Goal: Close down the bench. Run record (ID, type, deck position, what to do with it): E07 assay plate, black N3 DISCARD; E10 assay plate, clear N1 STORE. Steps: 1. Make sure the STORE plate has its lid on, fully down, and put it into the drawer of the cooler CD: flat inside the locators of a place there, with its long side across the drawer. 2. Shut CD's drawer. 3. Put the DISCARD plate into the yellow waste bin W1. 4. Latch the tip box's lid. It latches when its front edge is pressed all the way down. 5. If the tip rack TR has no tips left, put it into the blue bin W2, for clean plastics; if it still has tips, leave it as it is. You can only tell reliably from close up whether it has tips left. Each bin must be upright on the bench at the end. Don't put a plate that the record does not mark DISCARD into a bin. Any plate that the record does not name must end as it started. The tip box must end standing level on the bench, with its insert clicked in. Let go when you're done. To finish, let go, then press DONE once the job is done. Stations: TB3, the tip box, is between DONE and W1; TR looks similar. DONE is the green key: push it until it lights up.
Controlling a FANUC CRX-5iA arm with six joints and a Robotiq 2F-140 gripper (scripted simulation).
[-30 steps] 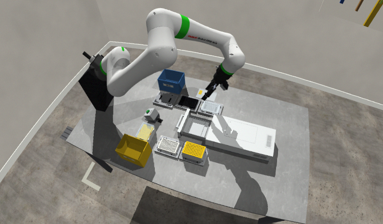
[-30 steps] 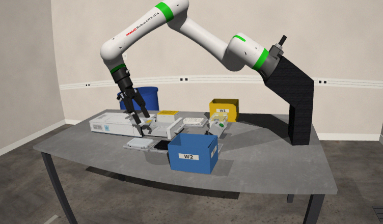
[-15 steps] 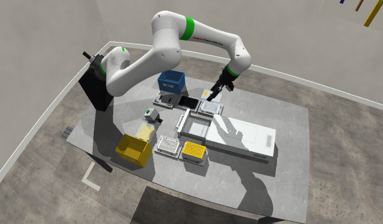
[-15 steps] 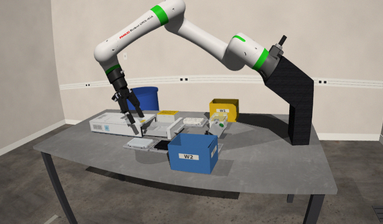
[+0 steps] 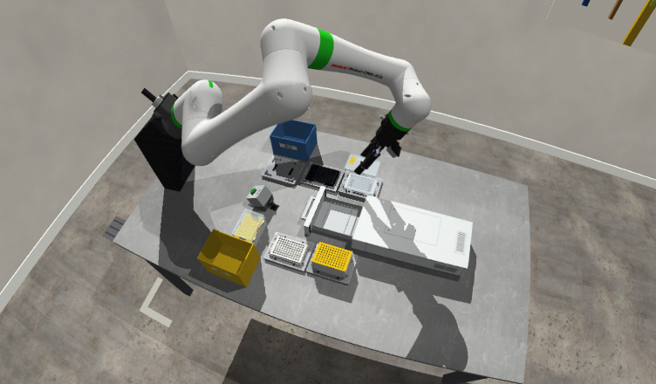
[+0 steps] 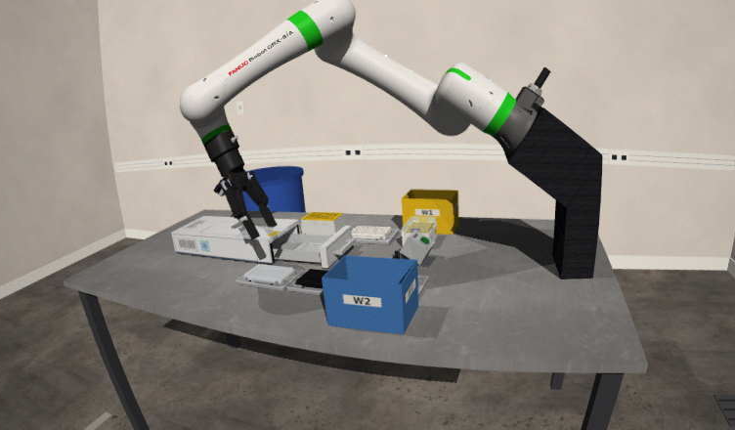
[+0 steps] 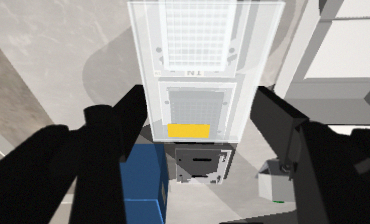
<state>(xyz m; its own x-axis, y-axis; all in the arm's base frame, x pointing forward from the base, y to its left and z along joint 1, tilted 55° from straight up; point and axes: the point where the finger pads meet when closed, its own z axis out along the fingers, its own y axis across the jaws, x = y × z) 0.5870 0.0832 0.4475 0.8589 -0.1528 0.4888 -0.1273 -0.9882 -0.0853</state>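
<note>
The clear plate is 15 cm below my hand. Also, from my hand: clear lid (2 cm below); then cooler drawer (5 cm behind, 19 cm to the right, 13 cm below); then black assay plate (17 cm behind, 3 cm to the left, 15 cm below).
</note>
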